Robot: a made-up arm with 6 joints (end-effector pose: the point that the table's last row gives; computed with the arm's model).
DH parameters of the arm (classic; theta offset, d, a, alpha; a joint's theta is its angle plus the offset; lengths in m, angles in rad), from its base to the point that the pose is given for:
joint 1: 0 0.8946 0.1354 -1.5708
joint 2: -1.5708 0 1.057 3.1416
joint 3: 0 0 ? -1.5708
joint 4: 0 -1.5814 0 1.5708
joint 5: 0 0 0 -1.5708
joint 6: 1.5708 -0.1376 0 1.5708
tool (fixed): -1.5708 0 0 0
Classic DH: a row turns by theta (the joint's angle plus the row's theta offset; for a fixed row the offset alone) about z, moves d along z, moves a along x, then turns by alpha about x.
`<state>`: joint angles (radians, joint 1 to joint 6).
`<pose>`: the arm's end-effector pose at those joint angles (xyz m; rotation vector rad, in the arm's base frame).
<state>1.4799 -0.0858 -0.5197 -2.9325 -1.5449 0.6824</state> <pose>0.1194 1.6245 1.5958 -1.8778 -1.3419 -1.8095</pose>
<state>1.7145 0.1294 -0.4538 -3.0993 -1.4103 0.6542</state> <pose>-0.2637 1.7822 1.3500 -1.9298 -1.7198 -1.4353</pose>
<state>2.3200 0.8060 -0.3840 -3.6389 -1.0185 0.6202</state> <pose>-1.1884 1.3597 0.2084 1.5280 2.2266 0.3203</pose>
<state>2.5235 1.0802 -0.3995 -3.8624 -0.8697 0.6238</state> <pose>-1.1900 0.9313 -0.2442 1.2277 1.9817 0.0656</pose>
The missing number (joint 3, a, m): 0.212
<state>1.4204 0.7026 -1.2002 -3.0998 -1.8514 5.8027</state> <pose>0.0905 0.6343 0.1301 -2.0686 -1.8285 0.5171</pose>
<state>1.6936 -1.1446 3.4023 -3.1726 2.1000 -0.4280</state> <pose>0.1169 -0.9771 -0.1751 -0.1652 -0.8423 -1.2478</pose>
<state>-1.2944 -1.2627 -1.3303 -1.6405 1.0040 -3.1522</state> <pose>0.1051 -0.7949 1.3068 -0.6810 1.7409 -1.6533</pose>
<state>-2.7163 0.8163 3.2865 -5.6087 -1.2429 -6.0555</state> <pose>0.3635 0.2540 2.5436 1.3703 0.3102 2.3400</pose>
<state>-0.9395 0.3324 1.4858 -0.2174 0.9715 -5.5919</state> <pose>0.4864 -0.7068 3.5412 -1.1278 -1.8581 -1.2594</pose>
